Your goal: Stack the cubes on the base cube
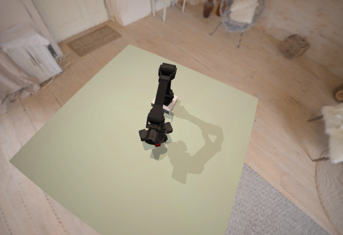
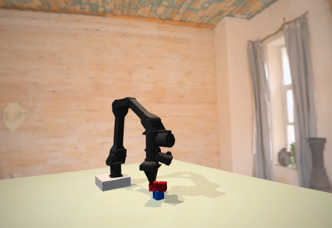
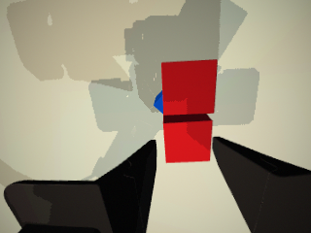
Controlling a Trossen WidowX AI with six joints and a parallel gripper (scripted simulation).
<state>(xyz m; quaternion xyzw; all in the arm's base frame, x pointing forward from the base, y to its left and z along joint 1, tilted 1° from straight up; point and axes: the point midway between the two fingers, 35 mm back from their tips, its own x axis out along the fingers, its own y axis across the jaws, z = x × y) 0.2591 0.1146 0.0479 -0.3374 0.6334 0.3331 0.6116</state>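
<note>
My gripper tip is now 1 cm above the red cube. From my gripper tip the other things lie so: blue base cube (5 cm below, 2 cm to the left, 1 cm ahead).
</note>
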